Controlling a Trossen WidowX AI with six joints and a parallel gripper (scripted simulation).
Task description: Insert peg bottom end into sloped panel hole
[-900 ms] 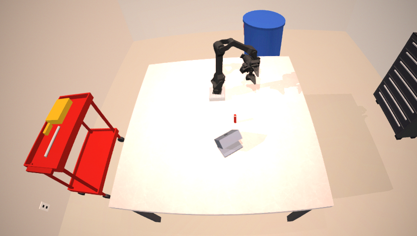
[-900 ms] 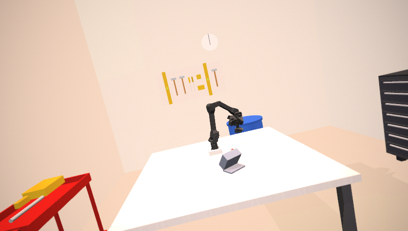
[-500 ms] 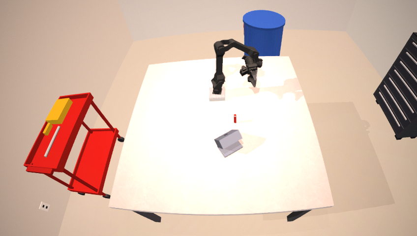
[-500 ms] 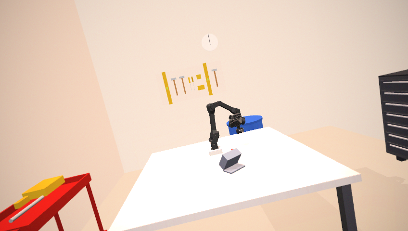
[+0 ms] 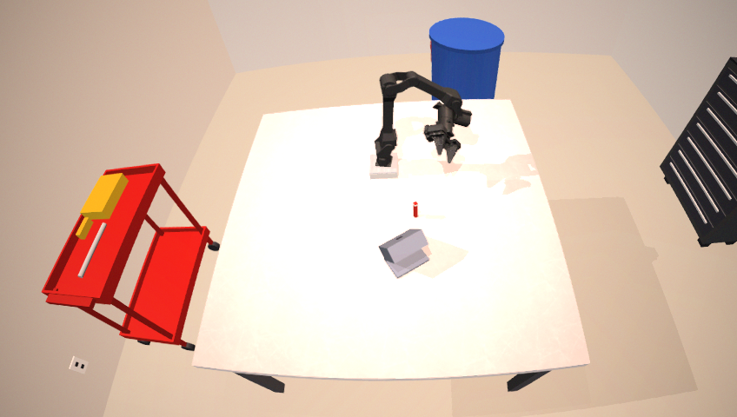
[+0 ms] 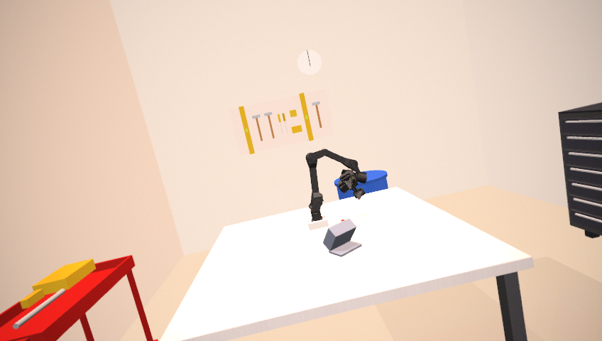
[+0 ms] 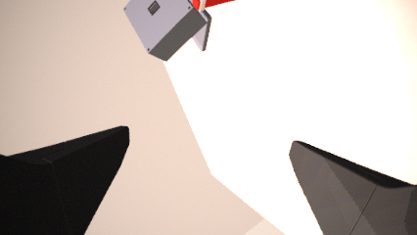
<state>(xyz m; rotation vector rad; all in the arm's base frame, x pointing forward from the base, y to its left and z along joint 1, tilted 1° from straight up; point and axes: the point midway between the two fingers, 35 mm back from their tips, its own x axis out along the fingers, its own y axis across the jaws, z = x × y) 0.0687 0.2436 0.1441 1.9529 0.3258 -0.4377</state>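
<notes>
Right now my gripper tip is 14 cm short of the red square peg, 9 cm to the left of it and 11 cm above it. Also, from my gripper tip: sloped panel 31 cm ahead, 12 cm to the right, 10 cm below.
</notes>
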